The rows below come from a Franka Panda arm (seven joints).
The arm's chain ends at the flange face. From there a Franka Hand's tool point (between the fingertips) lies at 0.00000 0.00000 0.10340 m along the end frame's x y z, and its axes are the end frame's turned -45 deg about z.
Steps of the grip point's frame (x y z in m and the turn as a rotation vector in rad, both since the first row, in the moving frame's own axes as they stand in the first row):
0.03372, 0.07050, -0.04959, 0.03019, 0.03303, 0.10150
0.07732, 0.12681, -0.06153, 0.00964, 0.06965, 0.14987
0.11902, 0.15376, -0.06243, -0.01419, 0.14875, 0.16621
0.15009, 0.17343, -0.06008, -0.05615, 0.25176, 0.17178
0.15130, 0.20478, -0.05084, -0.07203, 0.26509, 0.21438
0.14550, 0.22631, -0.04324, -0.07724, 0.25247, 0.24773
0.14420, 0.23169, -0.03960, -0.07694, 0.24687, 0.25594
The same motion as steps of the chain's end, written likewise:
0.07325, 0.03061, -0.04949, 0.04470, 0.00201, 0.10150
0.13954, 0.04044, -0.06127, 0.05607, 0.04243, 0.14987
0.18026, 0.03334, -0.06128, 0.09515, 0.11522, 0.16621
0.20539, 0.02866, -0.05667, 0.13832, 0.21773, 0.17178
0.22614, 0.04903, -0.04698, 0.13651, 0.23838, 0.21438
0.23776, 0.06672, -0.03968, 0.12391, 0.23314, 0.24773
0.24107, 0.07102, -0.03618, 0.12016, 0.22897, 0.25594

